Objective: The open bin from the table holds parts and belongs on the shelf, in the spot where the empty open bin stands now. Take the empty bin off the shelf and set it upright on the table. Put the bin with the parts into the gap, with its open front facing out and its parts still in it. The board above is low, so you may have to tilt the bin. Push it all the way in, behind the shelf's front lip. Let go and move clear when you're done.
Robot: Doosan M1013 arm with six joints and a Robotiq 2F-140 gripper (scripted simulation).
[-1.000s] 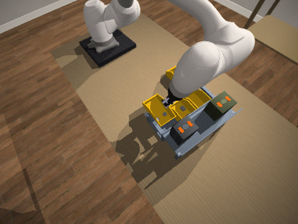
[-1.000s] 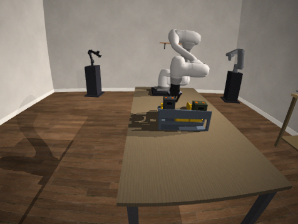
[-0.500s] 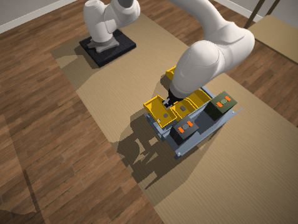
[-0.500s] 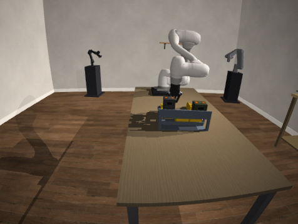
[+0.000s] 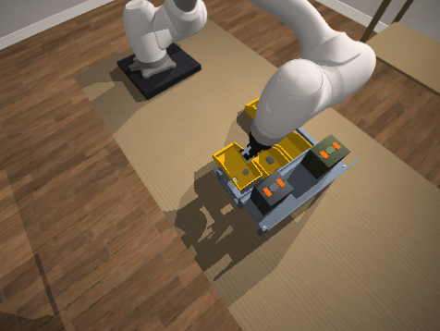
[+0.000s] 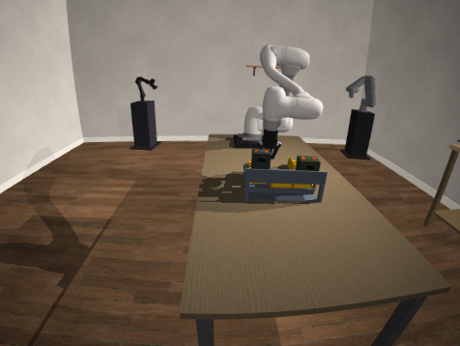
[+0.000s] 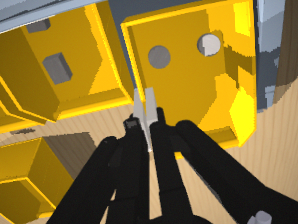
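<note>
My gripper is now 4 cm past the shelf lip, 6 cm to the right of it and 9 cm above it. From my hand the other things lie so: dark grey box (16 cm ahead, 4 cm to the right, 7 cm above); then green box (15 cm ahead, 19 cm to the left, 5 cm above).
</note>
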